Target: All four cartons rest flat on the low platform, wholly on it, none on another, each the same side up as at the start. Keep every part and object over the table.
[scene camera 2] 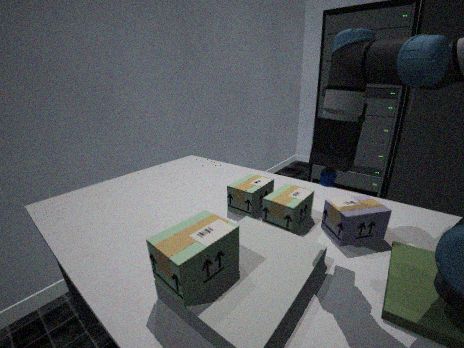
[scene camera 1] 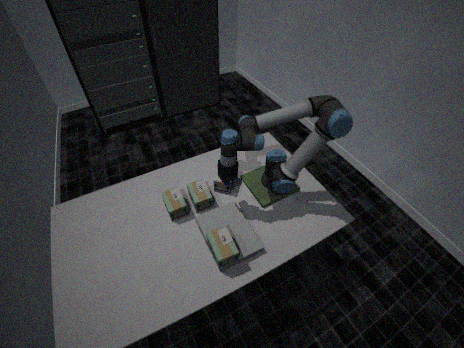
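Note:
I can see a low platform [scene camera 2: 260, 294].

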